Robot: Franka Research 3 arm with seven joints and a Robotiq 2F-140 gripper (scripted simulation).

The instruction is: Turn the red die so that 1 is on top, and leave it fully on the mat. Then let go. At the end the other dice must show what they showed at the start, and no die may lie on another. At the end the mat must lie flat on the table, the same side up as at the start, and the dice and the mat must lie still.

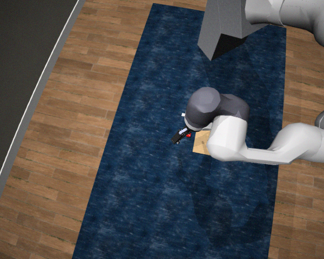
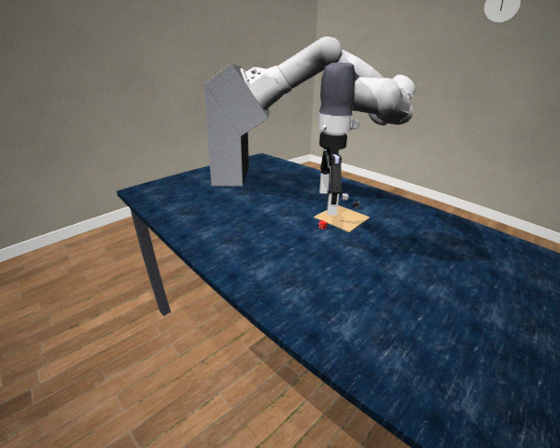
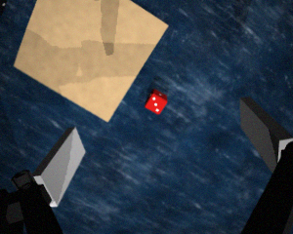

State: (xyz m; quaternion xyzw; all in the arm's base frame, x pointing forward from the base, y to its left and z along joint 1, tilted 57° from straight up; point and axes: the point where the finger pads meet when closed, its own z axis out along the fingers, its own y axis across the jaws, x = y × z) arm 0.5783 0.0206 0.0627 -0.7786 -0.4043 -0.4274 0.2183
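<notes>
The red die lies 90 mm below my hand and 10 mm behind it. The rest, counted from my hand: white die 200 mm to the left, 180 mm behind, 90 mm below; then black die 200 mm to the left, 100 mm behind, 90 mm below; then tan mat 100 mm to the left, 100 mm below, 40 mm behind.
</notes>
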